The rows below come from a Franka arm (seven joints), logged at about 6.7 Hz.
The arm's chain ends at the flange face. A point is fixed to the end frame.
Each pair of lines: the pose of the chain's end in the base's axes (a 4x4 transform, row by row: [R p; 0 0 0 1], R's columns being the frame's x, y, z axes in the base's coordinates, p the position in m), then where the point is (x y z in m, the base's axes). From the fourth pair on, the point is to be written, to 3 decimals.
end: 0.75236, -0.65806, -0.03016, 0.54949; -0.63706, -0.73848, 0.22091, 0.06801; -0.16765, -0.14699, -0.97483, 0.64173; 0, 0, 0, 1
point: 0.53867 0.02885 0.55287
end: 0.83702, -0.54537, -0.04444, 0.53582; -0.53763, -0.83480, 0.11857, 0.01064; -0.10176, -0.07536, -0.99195, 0.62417; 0, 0, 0, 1
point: 0.53210 -0.03811 0.53957
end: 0.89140, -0.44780, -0.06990, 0.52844; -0.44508, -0.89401, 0.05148, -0.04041; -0.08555, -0.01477, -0.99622, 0.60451; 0, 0, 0, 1
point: 0.52924 -0.09438 0.52307
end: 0.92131, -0.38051, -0.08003, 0.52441; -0.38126, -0.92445, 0.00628, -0.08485; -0.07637, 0.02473, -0.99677, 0.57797; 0, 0, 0, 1
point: 0.529 -0.142 0.499
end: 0.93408, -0.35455, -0.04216, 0.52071; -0.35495, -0.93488, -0.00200, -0.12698; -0.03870, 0.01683, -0.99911, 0.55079; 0, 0, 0, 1
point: 0.530 -0.184 0.472
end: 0.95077, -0.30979, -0.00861, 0.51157; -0.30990, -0.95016, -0.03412, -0.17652; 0.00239, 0.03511, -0.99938, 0.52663; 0, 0, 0, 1
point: 0.526 -0.236 0.450
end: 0.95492, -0.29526, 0.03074, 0.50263; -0.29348, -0.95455, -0.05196, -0.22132; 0.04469, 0.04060, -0.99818, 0.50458; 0, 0, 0, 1
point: 0.521 -0.282 0.430
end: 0.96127, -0.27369, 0.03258, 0.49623; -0.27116, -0.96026, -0.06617, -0.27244; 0.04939, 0.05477, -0.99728, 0.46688; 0, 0, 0, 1
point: 0.516 -0.333 0.393
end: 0.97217, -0.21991, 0.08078, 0.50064; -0.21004, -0.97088, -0.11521, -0.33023; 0.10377, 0.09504, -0.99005, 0.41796; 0, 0, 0, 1
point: 0.527 -0.394 0.348
